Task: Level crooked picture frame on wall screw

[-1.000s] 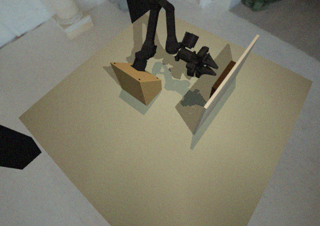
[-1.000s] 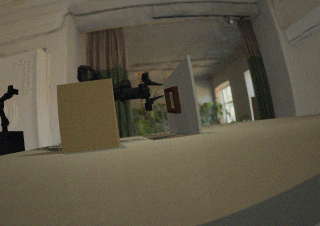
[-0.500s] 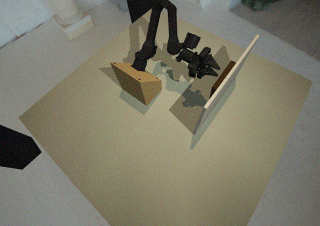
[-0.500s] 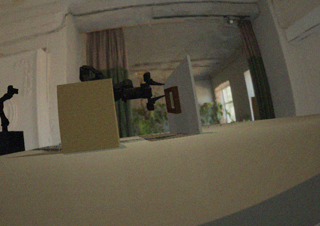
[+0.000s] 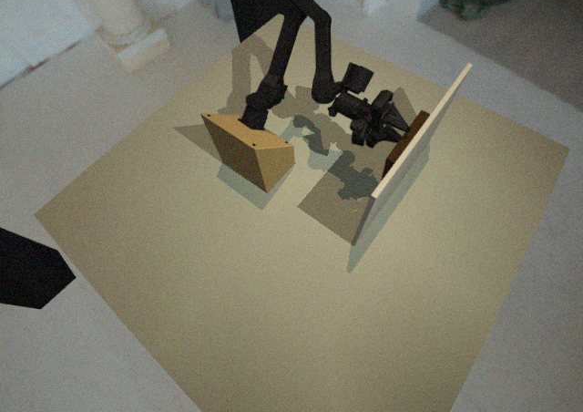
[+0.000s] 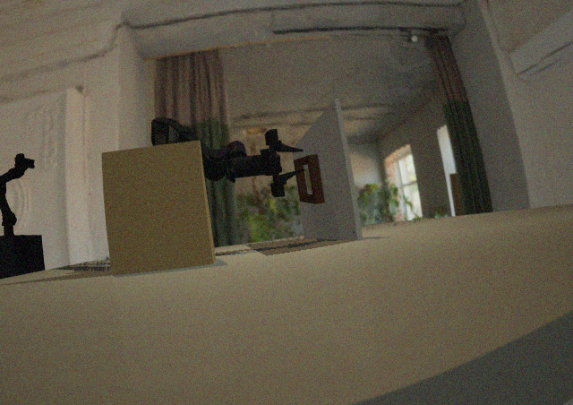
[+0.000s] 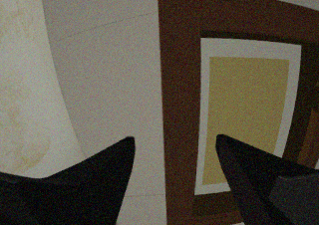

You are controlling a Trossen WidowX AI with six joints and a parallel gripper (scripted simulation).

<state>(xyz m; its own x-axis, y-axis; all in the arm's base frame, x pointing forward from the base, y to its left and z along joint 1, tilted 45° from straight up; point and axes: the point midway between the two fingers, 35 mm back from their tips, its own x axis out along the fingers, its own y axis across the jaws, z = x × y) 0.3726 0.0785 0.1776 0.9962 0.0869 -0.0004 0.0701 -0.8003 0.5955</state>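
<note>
My gripper tip is 60 mm above the brown picture frame, 10 mm to the right of it and 10 mm short of it. From my gripper tip the other things lie so: white wall panel (70 mm below, 20 mm ahead).
</note>
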